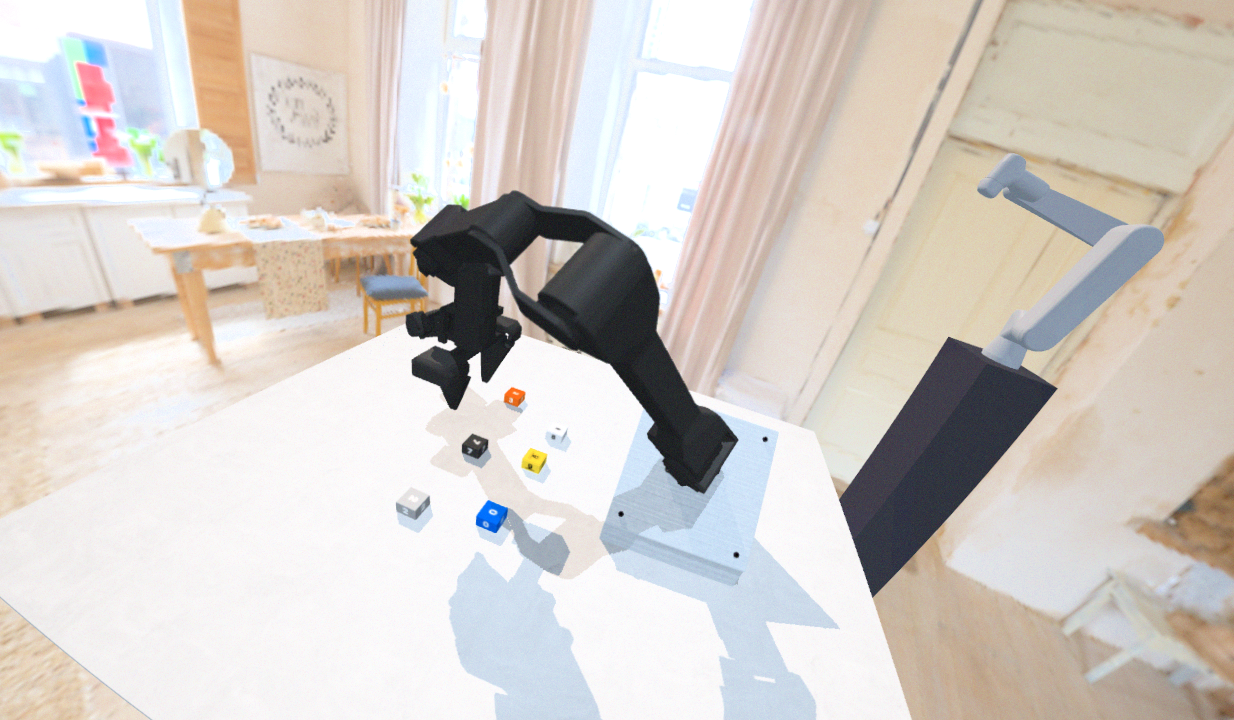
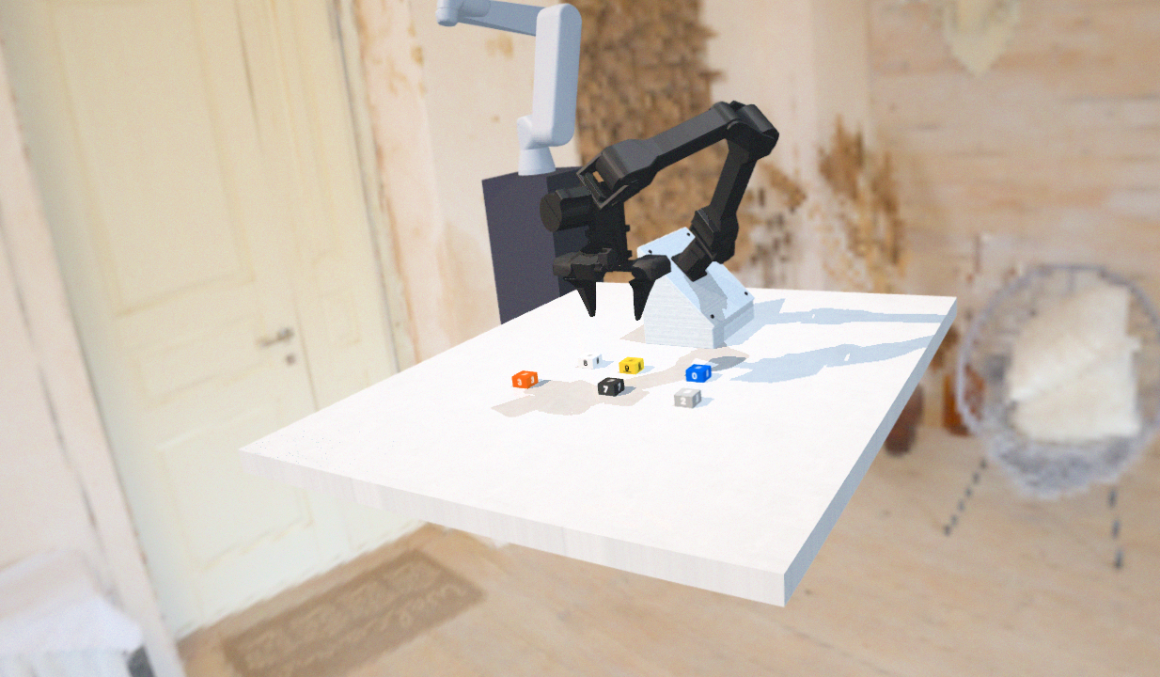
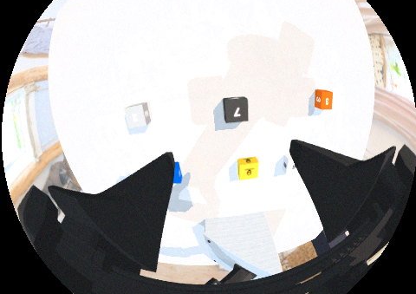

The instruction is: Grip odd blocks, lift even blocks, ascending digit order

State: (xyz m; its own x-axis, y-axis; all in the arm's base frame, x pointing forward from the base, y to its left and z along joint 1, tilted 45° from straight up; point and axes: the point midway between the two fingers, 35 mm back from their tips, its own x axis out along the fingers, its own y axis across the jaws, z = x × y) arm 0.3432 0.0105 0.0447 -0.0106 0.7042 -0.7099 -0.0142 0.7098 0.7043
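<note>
Right now my gripper tip is 120 mm above the blue block marked 0, 100 mm past it and 90 mm to the right of it. Round my gripper tip: yellow block (120 mm below, 100 mm behind, 40 mm to the right); grey block marked 2 (120 mm to the left, 120 mm below, 10 mm ahead); black block marked 7 (120 mm below, 20 mm to the right).
</note>
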